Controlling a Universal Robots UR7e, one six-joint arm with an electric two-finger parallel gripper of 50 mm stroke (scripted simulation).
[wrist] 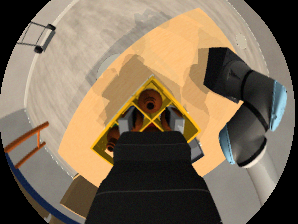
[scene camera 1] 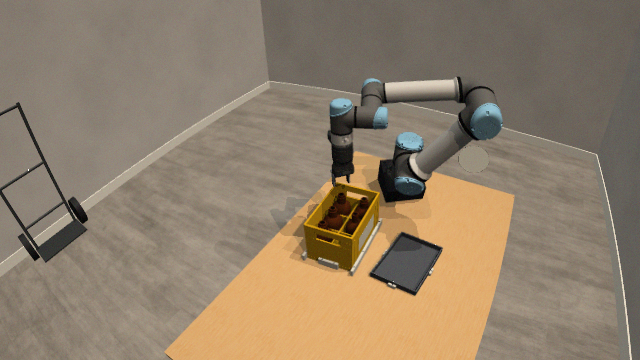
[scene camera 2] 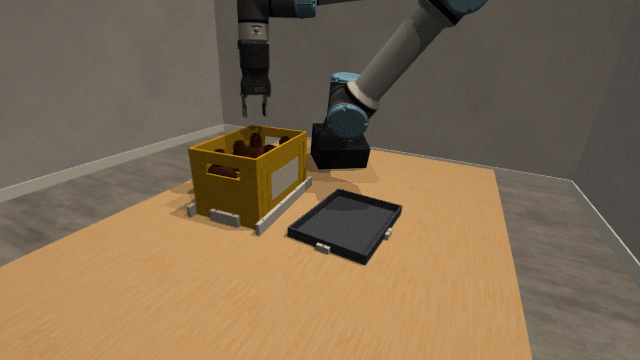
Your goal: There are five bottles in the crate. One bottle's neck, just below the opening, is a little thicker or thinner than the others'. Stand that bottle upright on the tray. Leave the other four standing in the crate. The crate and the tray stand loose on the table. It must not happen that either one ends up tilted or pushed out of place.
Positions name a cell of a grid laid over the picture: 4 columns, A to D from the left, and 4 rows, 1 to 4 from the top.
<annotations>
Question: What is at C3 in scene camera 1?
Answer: A black tray.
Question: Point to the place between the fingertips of the gripper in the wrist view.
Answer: At C3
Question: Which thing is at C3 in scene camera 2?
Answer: A black tray.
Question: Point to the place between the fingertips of the gripper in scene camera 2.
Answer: At B2
</annotations>
